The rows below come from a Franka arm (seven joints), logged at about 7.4 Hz.
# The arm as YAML. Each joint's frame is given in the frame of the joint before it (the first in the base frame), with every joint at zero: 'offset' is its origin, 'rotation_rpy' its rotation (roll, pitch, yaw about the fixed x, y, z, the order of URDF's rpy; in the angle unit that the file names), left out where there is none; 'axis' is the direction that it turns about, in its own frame. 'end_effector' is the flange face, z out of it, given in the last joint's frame.
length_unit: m
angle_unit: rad
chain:
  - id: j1
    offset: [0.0, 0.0, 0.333]
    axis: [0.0, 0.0, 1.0]
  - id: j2
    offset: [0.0, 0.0, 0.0]
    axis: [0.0, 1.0, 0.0]
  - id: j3
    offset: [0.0, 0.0, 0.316]
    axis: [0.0, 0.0, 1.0]
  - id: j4
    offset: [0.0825, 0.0, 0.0]
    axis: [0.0, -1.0, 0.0]
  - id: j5
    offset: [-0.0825, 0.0, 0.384]
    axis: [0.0, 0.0, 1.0]
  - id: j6
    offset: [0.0, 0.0, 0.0]
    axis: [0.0, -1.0, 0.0]
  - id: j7
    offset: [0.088, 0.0, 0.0]
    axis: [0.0, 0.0, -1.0]
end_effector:
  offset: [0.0, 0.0, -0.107]
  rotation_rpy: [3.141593, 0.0, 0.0]
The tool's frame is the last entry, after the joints.
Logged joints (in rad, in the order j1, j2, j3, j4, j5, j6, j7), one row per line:
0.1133, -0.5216, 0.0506, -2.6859, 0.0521, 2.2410, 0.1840
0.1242, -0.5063, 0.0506, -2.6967, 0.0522, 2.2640, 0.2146
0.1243, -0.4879, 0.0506, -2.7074, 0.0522, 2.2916, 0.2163
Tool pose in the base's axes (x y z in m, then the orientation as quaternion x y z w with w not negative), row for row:
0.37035, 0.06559, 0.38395, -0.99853, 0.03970, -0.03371, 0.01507
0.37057, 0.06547, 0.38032, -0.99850, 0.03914, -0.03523, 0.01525
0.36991, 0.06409, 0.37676, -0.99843, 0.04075, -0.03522, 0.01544
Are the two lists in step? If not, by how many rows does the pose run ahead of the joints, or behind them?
The pose runs 2 rows ahead of the joints: the pose in row i belongs to the joints in row i + 2.
